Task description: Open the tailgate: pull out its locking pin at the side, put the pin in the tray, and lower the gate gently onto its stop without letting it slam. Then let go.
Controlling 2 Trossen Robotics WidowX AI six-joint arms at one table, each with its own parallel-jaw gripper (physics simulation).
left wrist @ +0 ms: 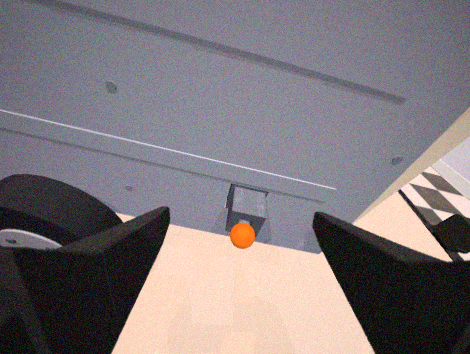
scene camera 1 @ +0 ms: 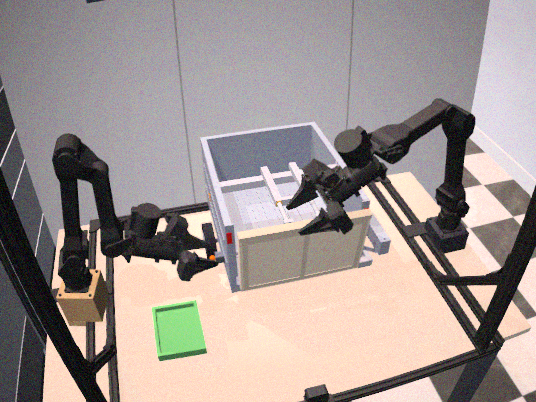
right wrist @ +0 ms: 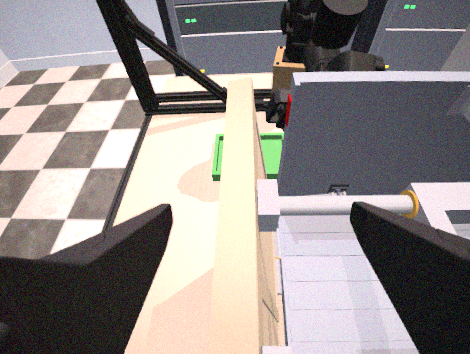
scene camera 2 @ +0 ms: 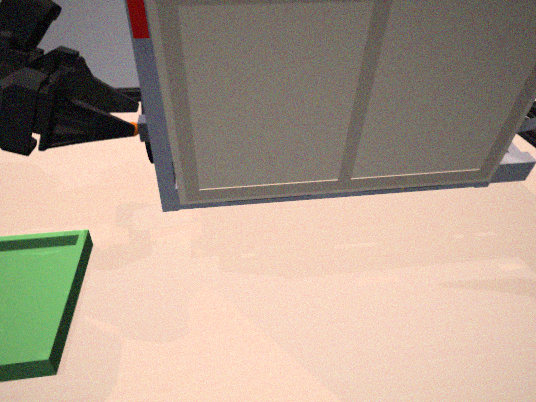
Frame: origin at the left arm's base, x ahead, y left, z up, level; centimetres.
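Where they show: left gripper, fingertip midpoint: (left wrist: 242, 216) (scene camera 1: 214, 254) (scene camera 2: 136, 118); right gripper, fingertip midpoint: (scene camera 1: 293, 220) (right wrist: 260, 211); left arm's base at its link origin: (scene camera 1: 78, 283) (right wrist: 296, 56); right arm's base at its link origin: (scene camera 1: 448, 225).
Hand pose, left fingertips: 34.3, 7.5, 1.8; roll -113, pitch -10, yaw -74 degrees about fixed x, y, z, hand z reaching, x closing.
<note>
Things, the pixels of their top centre, and the offset from my left fingertips, as dx, dy, dz. "pt": a spot on its surface instead.
- green tray at its top centre: (scene camera 2: 4, 290) (right wrist: 250, 152) (scene camera 1: 177, 327) -9.6, -14.2, -10.5
- grey bed at a spot on its surface: (scene camera 1: 216, 182) pt +1.6, +8.4, +15.3
- black wheel at its top centre: (left wrist: 25, 190) (scene camera 1: 207, 227) -2.4, +13.3, -2.3
The tan tailgate (scene camera 1: 302, 255) (scene camera 2: 270, 100) (right wrist: 237, 200) stands upright at the front of the grey truck bed. The locking pin's orange knob (scene camera 1: 212, 258) (scene camera 2: 134, 128) (left wrist: 242, 235) sits at a small grey block low on the bed's side; its shaft is mostly hidden. My left gripper (scene camera 1: 212, 254) (scene camera 2: 136, 119) (left wrist: 242, 216) is open, its fingers on either side of the knob. My right gripper (scene camera 1: 295, 220) (right wrist: 260, 211) is open at the gate's top edge, one finger on the bed side and one on the outer side. The green tray (scene camera 1: 182, 356) (scene camera 2: 30, 370) (right wrist: 217, 160) holds no pin.
The grey bed (scene camera 1: 216, 182) has cross bars inside. A black wheel (left wrist: 60, 205) is beside the left gripper in the left wrist view. Black frame rails (scene camera 1: 420, 250) run along the table's sides. A wooden block (scene camera 1: 82, 305) carries the left arm.
</note>
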